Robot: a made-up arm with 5 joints.
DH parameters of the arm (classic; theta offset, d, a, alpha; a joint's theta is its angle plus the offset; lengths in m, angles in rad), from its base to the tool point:
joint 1: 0 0.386 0 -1.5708
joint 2: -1.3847 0 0.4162 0
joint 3: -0.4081 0 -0.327 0
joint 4: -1.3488 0 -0.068 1.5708
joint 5: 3.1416 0.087 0 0
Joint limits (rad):
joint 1: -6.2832..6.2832
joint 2: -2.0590..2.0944
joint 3: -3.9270..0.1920
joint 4: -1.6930..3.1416
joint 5: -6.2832..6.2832
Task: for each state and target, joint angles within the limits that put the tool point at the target. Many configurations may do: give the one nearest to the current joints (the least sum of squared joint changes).
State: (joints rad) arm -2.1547 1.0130 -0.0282 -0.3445 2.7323
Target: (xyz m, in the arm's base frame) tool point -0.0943 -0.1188 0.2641
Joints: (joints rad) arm -2.2417 0.7650 0.1350 -0.4001 2.7323
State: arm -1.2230 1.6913 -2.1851 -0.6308 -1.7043
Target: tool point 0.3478 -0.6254 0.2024
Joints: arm -1.0633 1.3690 -1.8370 -1.0365 -1.7043
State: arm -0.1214 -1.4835 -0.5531 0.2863 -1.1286
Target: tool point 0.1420 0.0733 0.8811
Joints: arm 0.4765 -0.8181 -0.8556 0.2462 -1.1286
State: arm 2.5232 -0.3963 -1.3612 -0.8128 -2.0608
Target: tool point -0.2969 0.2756 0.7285
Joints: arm 2.3934 -0.1116 -0.7721 -0.7594 -2.0608
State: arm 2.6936 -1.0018 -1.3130 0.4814 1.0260
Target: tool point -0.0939 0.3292 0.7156
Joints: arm 1.8487 -0.3971 -0.8128 0.5976 1.0260
